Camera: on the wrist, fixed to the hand. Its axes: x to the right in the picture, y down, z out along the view.
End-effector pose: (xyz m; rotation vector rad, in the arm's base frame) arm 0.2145 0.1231 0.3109 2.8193 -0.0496 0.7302
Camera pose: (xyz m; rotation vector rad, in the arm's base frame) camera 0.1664 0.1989 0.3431 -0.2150 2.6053 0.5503
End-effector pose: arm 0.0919 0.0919 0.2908 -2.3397 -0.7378 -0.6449
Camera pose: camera 0.0165 0.0808 0.3482 -1.0307 2.1220 1.6252
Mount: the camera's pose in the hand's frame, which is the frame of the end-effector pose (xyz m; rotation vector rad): -0.0247 -0.0627 -0.0675 -0.0208 -1.0095 2.9436
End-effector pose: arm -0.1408 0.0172 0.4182 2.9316 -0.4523 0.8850
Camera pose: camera -0.1783 0.0922 0.4636 0.0834 2.3945 0.7446
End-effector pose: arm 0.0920 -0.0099 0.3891 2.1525 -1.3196 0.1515
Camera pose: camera 0.1464 0.0663 0.4071 1.2318 2.4331 -0.0539
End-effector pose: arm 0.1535 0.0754 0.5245 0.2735 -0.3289 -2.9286
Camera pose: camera 0.1810 0.1269 0.4491 -0.8771 -0.2310 0.0843
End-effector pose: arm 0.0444 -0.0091 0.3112 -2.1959 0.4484 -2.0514
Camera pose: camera -0.0145 0.0659 0.3104 -0.2027 1.5091 0.6146
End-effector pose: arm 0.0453 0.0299 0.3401 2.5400 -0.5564 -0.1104
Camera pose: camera 0.0583 0.1212 0.3645 0.6088 3.0406 0.1717
